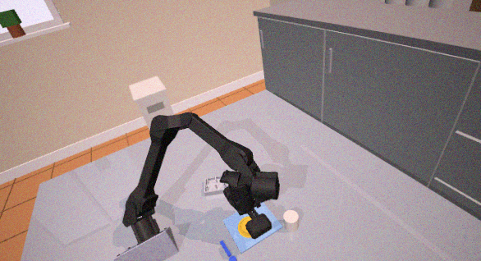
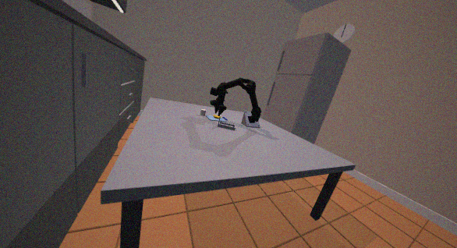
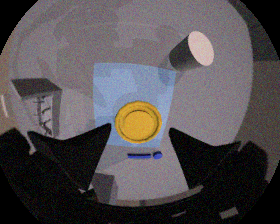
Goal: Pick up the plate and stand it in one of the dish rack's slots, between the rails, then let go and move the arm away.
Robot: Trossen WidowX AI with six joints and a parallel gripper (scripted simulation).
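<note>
Now: the yellow plate 20 mm below my gripper tip. Round my gripper tip: blue utensil (100 mm behind, 30 mm below, 20 mm to the right); white cup (110 mm ahead, 70 mm to the right, 10 mm below); grey dish rack (220 mm to the left, 20 mm ahead, 10 mm below).
</note>
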